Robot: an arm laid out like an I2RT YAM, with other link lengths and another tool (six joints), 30 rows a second.
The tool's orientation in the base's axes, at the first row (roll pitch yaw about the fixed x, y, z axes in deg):
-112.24, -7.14, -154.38
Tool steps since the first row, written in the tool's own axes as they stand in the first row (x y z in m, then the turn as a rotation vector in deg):
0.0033, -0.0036, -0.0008, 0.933, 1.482, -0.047
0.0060, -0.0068, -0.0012, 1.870, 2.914, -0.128
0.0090, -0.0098, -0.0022, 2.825, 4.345, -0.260
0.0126, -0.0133, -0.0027, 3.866, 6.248, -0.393
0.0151, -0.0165, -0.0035, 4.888, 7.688, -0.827
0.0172, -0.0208, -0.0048, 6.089, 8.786, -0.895
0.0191, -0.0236, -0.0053, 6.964, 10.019, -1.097
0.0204, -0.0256, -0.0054, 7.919, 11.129, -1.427
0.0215, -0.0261, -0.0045, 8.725, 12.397, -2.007
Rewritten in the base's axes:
-0.0023, -0.0018, 0.0040, -1.248, 0.072, -1.227
-0.0040, -0.0035, 0.0074, -2.498, 0.157, -2.396
-0.0062, -0.0048, 0.0109, -3.782, 0.277, -3.542
-0.0087, -0.0070, 0.0148, -5.270, 0.499, -5.110
-0.0104, -0.0083, 0.0183, -6.725, 0.851, -6.143
-0.0115, -0.0093, 0.0230, -8.117, 0.714, -6.976
-0.0127, -0.0105, 0.0260, -9.302, 0.871, -7.924
-0.0133, -0.0116, 0.0281, -10.571, 1.067, -8.701
-0.0139, -0.0130, 0.0283, -11.839, 1.587, -9.548

